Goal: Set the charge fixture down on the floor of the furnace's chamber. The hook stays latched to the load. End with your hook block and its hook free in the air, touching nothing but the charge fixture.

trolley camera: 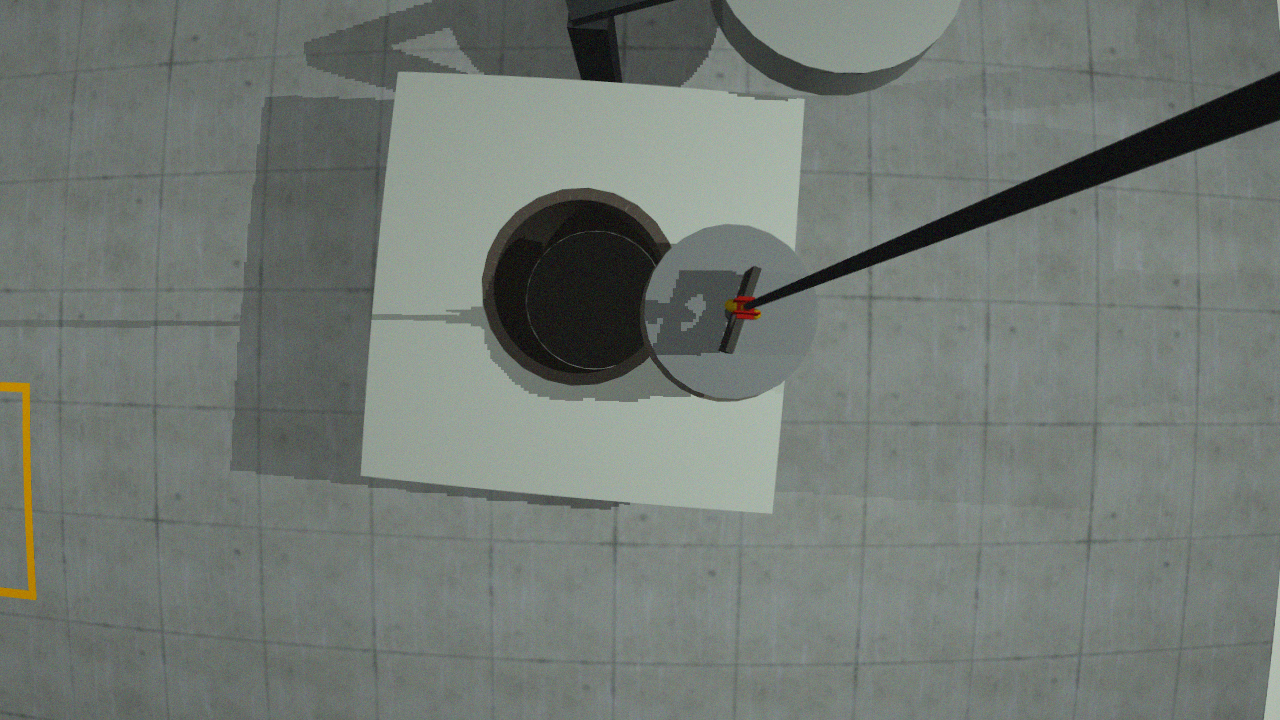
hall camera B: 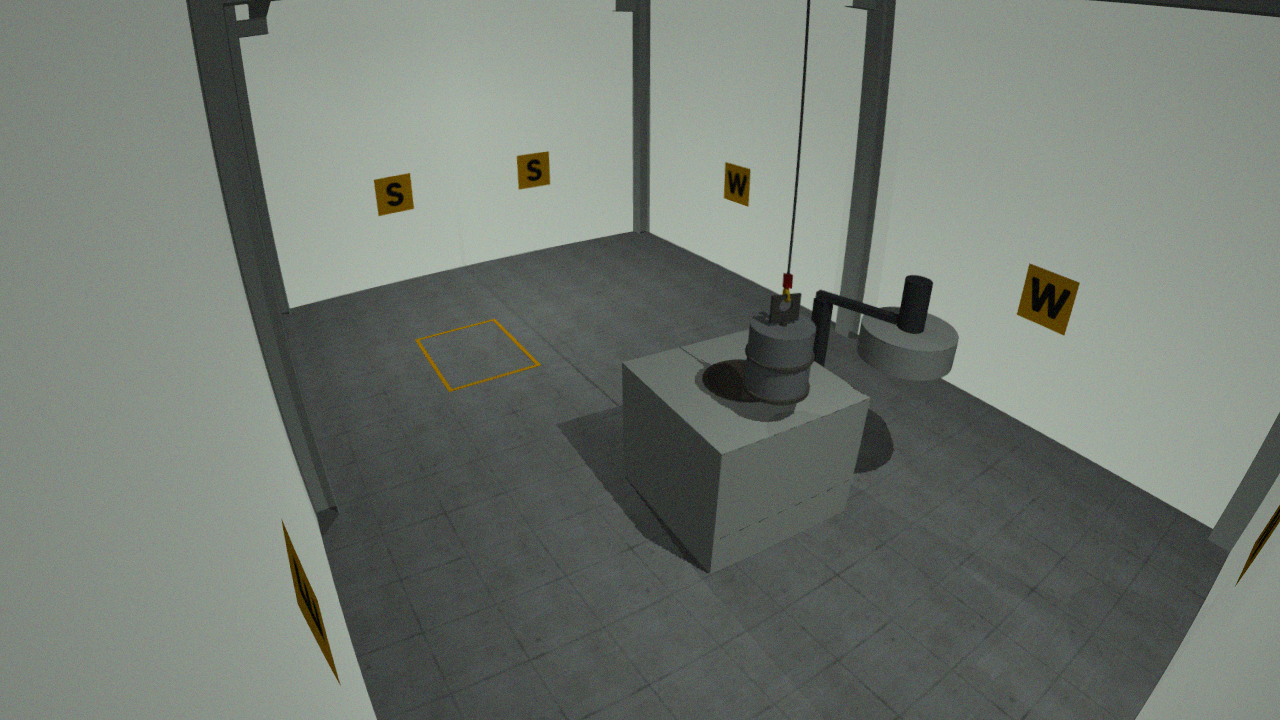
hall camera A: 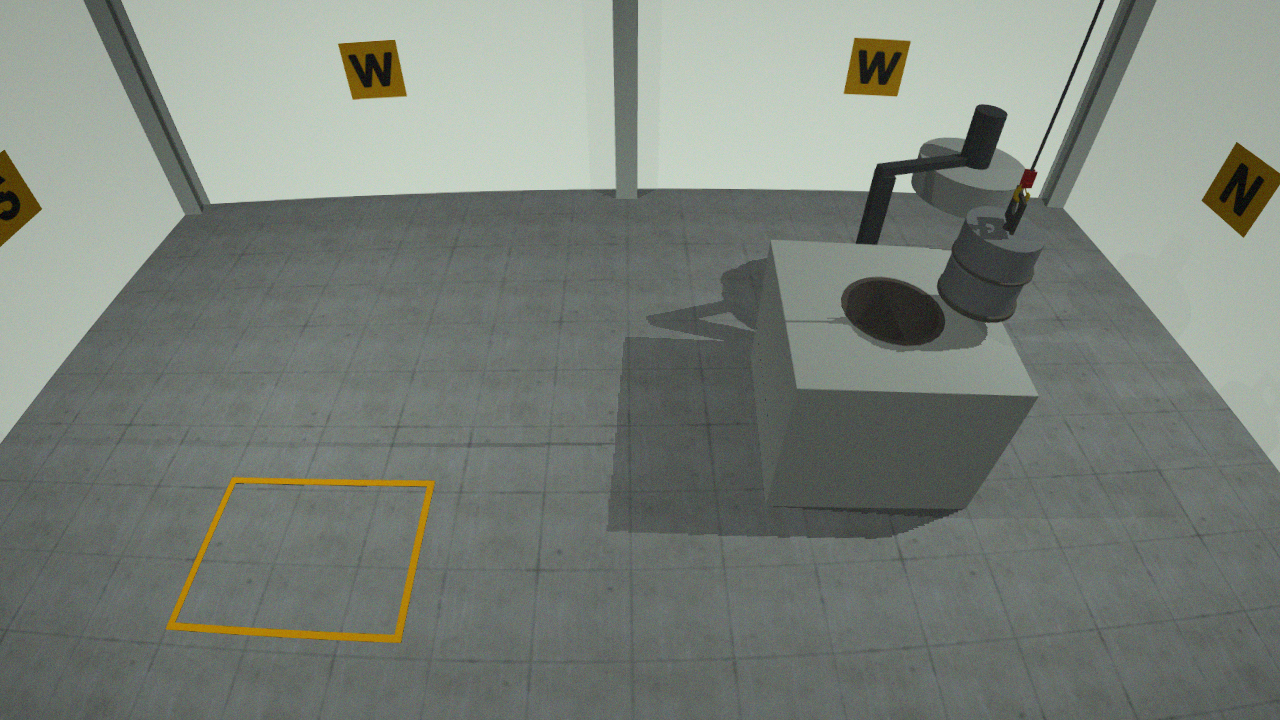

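The charge fixture [hall camera A: 989, 273] [hall camera B: 778, 358] [trolley camera: 771, 358], a grey drum with two brown bands and a dark lifting eye on top, hangs upright above the furnace's top. My hook [hall camera A: 1021, 195] [hall camera B: 786, 293] [trolley camera: 742, 308], under the red block, is latched in that eye. The furnace [hall camera A: 895, 447] [hall camera B: 671, 447] [trolley camera: 438, 429] is a pale box with a round, dark chamber opening [hall camera A: 893, 313] [hall camera B: 726, 380] [trolley camera: 581, 304]. In the trolley view the fixture is right of the opening, covers part of its right rim and reaches past the furnace's right edge. Part of the chamber floor is hidden by the fixture.
A round grey lid [hall camera A: 938, 183] [hall camera B: 904, 353] [trolley camera: 841, 35] is swung aside on a dark post and arm [hall camera A: 876, 210] [hall camera B: 821, 333] [trolley camera: 595, 53] behind the furnace. A yellow rectangle [hall camera A: 331, 481] [hall camera B: 517, 342] [trolley camera: 29, 492] is marked on the floor. Walls and columns surround the hall.
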